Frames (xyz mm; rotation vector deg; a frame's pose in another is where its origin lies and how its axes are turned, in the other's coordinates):
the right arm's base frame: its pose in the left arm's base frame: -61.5 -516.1 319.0 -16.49 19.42 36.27
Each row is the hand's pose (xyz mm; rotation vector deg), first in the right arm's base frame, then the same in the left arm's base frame.
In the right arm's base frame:
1: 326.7 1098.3 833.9 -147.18 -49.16 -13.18
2: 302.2 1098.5 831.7 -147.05 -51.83 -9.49
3: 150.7 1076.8 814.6 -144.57 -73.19 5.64
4: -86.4 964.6 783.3 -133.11 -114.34 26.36
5: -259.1 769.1 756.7 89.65 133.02 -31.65
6: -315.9 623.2 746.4 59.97 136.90 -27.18
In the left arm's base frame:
1: -310.8 803.1 772.7 -132.91 -90.62 30.48
2: -329.9 789.6 780.3 -131.52 -92.92 34.29
3: -434.6 687.1 827.8 -118.74 -111.93 49.24
4: -551.0 464.8 910.3 84.09 142.48 -63.61
5: -566.4 213.9 984.9 33.57 151.05 -55.74
6: -521.3 68.0 1020.9 3.56 152.15 -43.83

